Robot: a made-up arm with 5 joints. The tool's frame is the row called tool.
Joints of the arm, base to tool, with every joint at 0 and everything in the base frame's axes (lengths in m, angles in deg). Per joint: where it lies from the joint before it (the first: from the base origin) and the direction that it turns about. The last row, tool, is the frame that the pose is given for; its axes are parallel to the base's.
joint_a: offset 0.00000 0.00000 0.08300 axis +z
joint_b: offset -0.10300 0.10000 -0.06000 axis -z
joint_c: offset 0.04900 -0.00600 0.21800 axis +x
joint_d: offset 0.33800 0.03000 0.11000 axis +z
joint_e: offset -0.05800 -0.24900 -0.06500 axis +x
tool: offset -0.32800 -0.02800 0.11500
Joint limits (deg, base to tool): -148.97..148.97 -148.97..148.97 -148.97..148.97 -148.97..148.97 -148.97..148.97
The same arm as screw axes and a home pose.
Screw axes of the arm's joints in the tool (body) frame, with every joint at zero. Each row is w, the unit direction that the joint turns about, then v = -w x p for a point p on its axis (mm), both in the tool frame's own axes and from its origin. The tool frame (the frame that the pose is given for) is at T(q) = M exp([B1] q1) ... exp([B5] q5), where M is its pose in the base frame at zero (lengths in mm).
B1: w 0 0 1 v 153.0 -102.0 0.0
B2: w 0 0 -1 v -253.0 -1.0 0.0
B3: w 1 0 0 v 0.0 -160.0 -247.0
B4: w 0 0 1 v 277.0 -386.0 0.0
B5: w 1 0 0 v 0.0 -115.0 -28.0
M =
1 0 0 -102.0
0 1 0 -153.0
0 0 1 401.0
0 0 0 1
Joint limits (rad, base to tool): -2.6000..2.6000 -2.6000..2.6000 -2.6000..2.6000 -2.6000..2.6000 -2.6000..2.6000

